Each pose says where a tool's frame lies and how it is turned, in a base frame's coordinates. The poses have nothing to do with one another.
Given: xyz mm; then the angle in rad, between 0 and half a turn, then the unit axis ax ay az.
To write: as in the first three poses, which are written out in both.
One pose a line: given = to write
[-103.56 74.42 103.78 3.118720 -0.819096 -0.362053 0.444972] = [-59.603 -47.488 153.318 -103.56 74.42 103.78]
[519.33 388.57 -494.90 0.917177 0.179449 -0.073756 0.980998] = [51.631 0.598 9.836 519.33 388.57 -494.90]
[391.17 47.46 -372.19 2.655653 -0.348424 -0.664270 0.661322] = [-169.015 -48.108 95.170 391.17 47.46 -372.19]
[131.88 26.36 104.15 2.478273 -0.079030 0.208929 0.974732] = [140.970 -0.521 -24.381 131.88 26.36 104.15]
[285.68 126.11 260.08 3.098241 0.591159 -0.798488 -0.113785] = [107.748 -9.734 -170.893 285.68 126.11 260.08]
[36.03 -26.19 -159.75 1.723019 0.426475 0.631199 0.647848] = [80.071 70.405 -8.468 36.03 -26.19 -159.75]
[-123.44 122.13 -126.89 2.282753 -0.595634 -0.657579 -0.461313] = [-93.831 -2.496 -107.563 -123.44 122.13 -126.89]
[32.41 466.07 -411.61 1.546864 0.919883 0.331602 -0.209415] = [-30.823 8.249 86.133 32.41 466.07 -411.61]
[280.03 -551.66 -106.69 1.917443 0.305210 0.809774 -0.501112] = [-104.996 33.828 90.229 280.03 -551.66 -106.69]
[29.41 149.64 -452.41 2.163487 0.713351 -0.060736 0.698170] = [70.064 46.541 72.998 29.41 149.64 -452.41]
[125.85 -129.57 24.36 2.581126 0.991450 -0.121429 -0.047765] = [11.495 -8.744 148.507 125.85 -129.57 24.36]
